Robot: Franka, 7 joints.
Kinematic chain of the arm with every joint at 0, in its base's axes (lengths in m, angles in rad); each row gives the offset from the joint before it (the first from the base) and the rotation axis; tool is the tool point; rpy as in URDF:
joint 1: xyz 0 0 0.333 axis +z
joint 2: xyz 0 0 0 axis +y
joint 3: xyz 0 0 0.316 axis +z
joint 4: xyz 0.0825 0 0 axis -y
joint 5: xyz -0.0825 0 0.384 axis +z
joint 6: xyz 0 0 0 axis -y
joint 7: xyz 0.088 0 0 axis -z
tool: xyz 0 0 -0.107 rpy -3.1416 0 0
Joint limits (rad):
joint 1: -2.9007..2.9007
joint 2: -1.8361..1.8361
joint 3: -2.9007..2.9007
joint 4: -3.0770..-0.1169
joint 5: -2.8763..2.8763
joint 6: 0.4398..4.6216
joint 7: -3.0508..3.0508
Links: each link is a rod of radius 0.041 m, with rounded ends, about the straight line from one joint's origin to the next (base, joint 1, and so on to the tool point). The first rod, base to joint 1, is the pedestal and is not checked.
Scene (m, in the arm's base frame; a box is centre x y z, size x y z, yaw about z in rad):
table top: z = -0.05
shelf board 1: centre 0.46 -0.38 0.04 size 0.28 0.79 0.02 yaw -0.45
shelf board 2: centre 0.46 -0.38 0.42 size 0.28 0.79 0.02 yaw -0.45
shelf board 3: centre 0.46 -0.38 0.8 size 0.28 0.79 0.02 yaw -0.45
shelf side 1: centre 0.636 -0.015 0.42 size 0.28 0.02 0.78 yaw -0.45
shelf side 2: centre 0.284 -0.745 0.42 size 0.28 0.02 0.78 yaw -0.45
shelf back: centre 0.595 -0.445 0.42 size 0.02 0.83 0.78 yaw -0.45
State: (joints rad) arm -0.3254 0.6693 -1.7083 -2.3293 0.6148 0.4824 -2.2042
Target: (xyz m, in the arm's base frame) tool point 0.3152 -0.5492 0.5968
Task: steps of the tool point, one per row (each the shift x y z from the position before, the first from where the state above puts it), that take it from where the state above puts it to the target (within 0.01 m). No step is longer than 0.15 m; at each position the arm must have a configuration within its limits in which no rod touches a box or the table.
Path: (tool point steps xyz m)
1: 0.0392 -0.0927 0.0339
2: 0.0741 -0.0804 0.0522
3: 0.1070 -0.0505 0.0662
4: 0.1294 -0.0055 0.0732

